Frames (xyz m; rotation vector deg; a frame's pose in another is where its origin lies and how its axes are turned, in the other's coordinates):
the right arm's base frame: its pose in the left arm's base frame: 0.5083 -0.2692 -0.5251 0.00 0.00 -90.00
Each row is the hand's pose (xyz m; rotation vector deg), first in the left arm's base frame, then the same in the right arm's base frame.
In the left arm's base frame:
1: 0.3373 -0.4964 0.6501 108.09 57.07 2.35
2: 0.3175 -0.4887 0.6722 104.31 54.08 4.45
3: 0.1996 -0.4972 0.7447 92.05 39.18 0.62
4: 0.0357 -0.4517 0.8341 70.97 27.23 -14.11
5: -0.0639 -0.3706 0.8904 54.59 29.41 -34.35
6: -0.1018 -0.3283 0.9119 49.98 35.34 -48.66
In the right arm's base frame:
1: 0.2272 -0.1710 1.1752 38.73 125.39 52.96
2: 0.2195 -0.1908 1.1973 38.46 121.29 57.96
3: 0.2280 -0.3087 1.2698 40.55 100.65 64.81
4: 0.1825 -0.4726 1.3592 32.75 73.53 61.81
5: 0.1014 -0.5722 1.4155 18.07 60.28 46.81
6: 0.0591 -0.6101 1.4370 10.16 59.23 33.02

